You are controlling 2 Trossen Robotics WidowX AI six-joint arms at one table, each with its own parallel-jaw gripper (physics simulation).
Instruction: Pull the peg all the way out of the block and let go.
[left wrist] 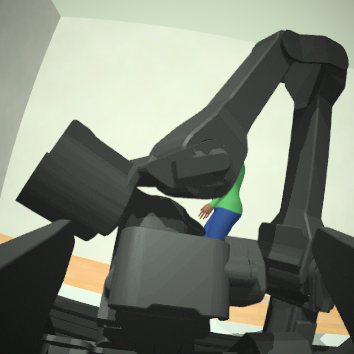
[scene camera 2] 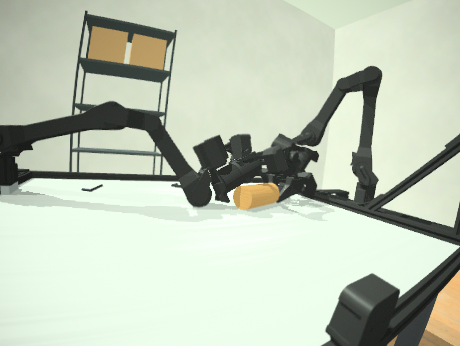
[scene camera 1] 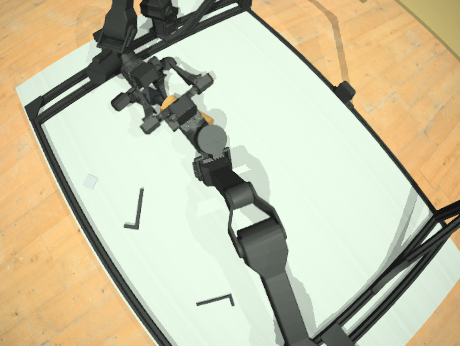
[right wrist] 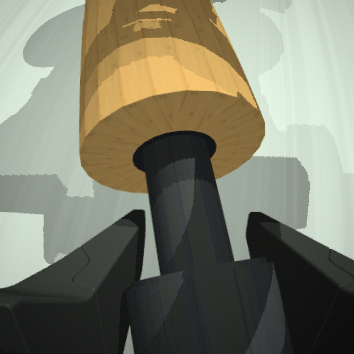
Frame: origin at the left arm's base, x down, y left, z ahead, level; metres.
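Seen in the pictures: left gripper, fingertip midpoint: [left wrist: 197, 237] [scene camera 1: 153, 74]; right gripper, fingertip midpoint: [scene camera 2: 271, 200] [scene camera 1: 162, 108] [right wrist: 196, 222]; right arm's base, link origin: [scene camera 2: 363, 203] [scene camera 1: 163, 29].
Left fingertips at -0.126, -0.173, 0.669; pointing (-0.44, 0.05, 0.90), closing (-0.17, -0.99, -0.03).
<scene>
A point is followed by its place in that frame, as x, y, z.
The block is a light wooden cylinder [scene camera 1: 169, 103] @[-0.036, -0.183, 0.632] [scene camera 2: 256, 196] @[-0.016, -0.237, 0.556] [right wrist: 165, 65] @[-0.037, -0.186, 0.640], lying on its side low at the table; whether it touches the table is unclear. The dark peg [right wrist: 207, 310] @[-0.026, -0.173, 0.691] has a thick head, and its thinner shaft enters the hole in the block's near end in the right wrist view. My right gripper [right wrist: 196, 222] @[0.015, -0.176, 0.662] is shut on the peg's head, with a length of shaft showing between head and block. My left gripper is open and empty, its fingers wide apart in front of the right arm. In scene camera 1 the left arm hides part of the block.
The two arms are crowded together at the block. Dark L-shaped pieces [scene camera 1: 140, 210] @[0.012, 0.023, 0.485] [scene camera 1: 215, 300] @[0.013, 0.027, 0.227] and a pale square [scene camera 1: 90, 181] @[0.016, 0.079, 0.623] lie on the white table. A shelf unit [scene camera 2: 125, 70] with boxes stands behind. A person in green [left wrist: 230, 197] stands beyond the right arm.
</scene>
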